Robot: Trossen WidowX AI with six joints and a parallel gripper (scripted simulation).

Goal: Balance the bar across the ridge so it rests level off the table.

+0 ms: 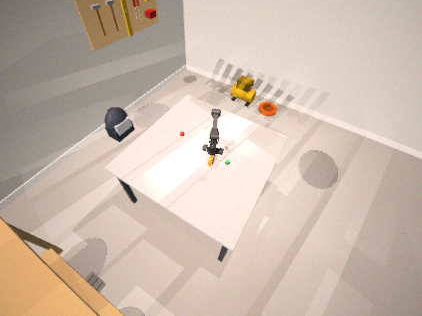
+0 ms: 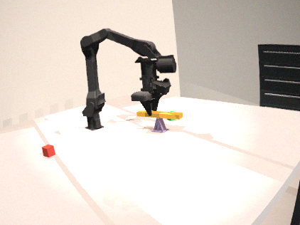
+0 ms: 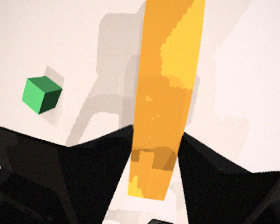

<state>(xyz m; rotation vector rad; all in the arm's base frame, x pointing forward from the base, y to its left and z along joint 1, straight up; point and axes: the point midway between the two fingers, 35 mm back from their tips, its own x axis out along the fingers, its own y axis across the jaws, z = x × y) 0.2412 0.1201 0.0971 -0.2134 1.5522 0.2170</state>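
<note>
The orange-yellow bar lies 30 mm ahead of my gripper tip and 10 mm to the left of it. Also, from my gripper tip: red cube (100 mm behind, 420 mm to the right, 50 mm below); then green cube (40 mm behind, 150 mm to the left, 50 mm below).
</note>
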